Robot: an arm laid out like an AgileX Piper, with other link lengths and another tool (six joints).
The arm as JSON. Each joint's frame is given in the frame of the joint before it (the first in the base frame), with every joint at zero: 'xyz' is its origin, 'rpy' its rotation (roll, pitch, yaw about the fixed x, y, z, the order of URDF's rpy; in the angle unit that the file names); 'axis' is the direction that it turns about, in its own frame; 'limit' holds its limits. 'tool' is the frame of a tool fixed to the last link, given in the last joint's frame.
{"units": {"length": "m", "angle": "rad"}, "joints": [
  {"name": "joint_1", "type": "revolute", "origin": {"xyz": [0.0, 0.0, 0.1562], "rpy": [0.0, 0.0, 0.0]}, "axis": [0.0, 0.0, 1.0], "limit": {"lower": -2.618, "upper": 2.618}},
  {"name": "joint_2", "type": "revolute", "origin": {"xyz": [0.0, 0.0, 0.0], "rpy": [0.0, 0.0, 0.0]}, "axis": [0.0, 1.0, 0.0], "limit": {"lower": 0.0, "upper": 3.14}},
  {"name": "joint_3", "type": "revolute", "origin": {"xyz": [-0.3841, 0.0, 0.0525], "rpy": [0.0, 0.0, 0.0]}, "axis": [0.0, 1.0, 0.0], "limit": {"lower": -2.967, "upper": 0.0}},
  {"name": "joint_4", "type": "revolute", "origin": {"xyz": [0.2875, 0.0, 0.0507], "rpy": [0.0, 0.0, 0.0]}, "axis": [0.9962, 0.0, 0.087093], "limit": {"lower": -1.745, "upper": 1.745}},
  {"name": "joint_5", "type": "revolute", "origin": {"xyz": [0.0, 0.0, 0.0], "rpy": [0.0, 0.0, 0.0]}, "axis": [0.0, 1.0, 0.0], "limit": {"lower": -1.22, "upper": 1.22}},
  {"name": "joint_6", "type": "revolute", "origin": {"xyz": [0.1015, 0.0, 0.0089], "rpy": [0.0, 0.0, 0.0]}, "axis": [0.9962, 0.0, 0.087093], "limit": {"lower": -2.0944, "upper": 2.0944}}
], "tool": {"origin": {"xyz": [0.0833, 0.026, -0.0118], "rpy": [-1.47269, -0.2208, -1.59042]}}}
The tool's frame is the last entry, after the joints.
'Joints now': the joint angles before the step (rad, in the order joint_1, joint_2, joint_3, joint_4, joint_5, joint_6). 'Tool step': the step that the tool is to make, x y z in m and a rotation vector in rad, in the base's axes. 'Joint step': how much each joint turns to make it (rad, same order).
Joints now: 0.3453, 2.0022, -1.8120, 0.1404, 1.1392, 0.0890
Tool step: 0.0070, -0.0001, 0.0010, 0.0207, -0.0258, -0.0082
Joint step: -0.0079, 0.0023, -0.0003, 0.0136, -0.0327, -0.0063
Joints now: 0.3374, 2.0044, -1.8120, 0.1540, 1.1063, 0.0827
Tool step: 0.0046, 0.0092, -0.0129, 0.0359, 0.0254, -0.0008
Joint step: -0.0001, 0.0299, -0.0014, 0.0457, -0.0154, -0.0080
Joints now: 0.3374, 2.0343, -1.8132, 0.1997, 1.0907, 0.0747
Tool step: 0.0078, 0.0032, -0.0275, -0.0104, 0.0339, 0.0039
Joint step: 0.0000, 0.0501, 0.0002, 0.0045, -0.0138, -0.0078
